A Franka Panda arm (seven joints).
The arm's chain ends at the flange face. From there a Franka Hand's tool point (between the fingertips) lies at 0.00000 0.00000 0.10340 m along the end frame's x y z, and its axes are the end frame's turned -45 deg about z.
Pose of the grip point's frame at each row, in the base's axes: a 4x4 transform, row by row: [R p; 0 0 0 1], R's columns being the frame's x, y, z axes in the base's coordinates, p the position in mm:
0.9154, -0.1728, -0.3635, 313.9; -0.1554, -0.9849, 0.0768, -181.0; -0.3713, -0.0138, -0.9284, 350.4; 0, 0, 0, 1
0.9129, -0.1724, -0.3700, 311.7; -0.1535, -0.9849, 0.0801, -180.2; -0.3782, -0.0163, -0.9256, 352.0; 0, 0, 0, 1
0.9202, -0.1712, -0.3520, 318.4; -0.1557, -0.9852, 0.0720, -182.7; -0.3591, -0.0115, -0.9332, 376.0; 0, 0, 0, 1
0.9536, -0.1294, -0.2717, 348.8; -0.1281, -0.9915, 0.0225, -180.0; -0.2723, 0.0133, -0.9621, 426.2; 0, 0, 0, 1
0.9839, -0.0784, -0.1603, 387.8; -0.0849, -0.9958, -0.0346, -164.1; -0.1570, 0.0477, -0.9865, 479.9; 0, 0, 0, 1
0.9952, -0.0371, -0.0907, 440.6; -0.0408, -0.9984, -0.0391, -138.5; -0.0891, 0.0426, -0.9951, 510.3; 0, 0, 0, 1
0.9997, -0.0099, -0.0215, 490.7; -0.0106, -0.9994, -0.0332, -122.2; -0.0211, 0.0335, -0.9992, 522.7; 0, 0, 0, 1
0.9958, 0.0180, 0.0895, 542.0; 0.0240, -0.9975, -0.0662, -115.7; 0.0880, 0.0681, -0.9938, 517.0; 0, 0, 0, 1
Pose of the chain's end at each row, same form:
0.5251, -0.7695, -0.3635, 351.5; -0.8063, -0.5865, 0.0768, -188.9; -0.2723, 0.2528, -0.9284, 446.4; 0, 0, 0, 1
0.5236, -0.7674, -0.3700, 350.0; -0.8050, -0.5879, 0.0801, -188.5; -0.2790, 0.2559, -0.9256, 447.7; 0, 0, 0, 1
0.5296, -0.7717, -0.3520, 354.8; -0.8067, -0.5865, 0.0720, -190.1; -0.2621, 0.2458, -0.9332, 472.5; 0, 0, 0, 1
0.5828, -0.7658, -0.2717, 376.9; -0.7917, -0.6105, 0.0225, -182.3; -0.1831, 0.2019, -0.9621, 525.7; 0, 0, 0, 1
0.6403, -0.7512, -0.1603, 404.4; -0.7642, -0.6441, -0.0346, -160.5; -0.0773, 0.1447, -0.9865, 581.9; 0, 0, 0, 1
0.6775, -0.7299, -0.0907, 450.0; -0.7348, -0.6771, -0.0391, -134.5; -0.0329, 0.0931, -0.9951, 613.2; 0, 0, 0, 1
0.6999, -0.7139, -0.0215, 492.9; -0.7142, -0.6992, -0.0332, -118.8; 0.0088, 0.0386, -0.9992, 626.0; 0, 0, 0, 1
0.7169, -0.6914, 0.0895, 532.7; -0.6884, -0.7223, -0.0662, -108.9; 0.1104, -0.0141, -0.9938, 619.8; 0, 0, 0, 1

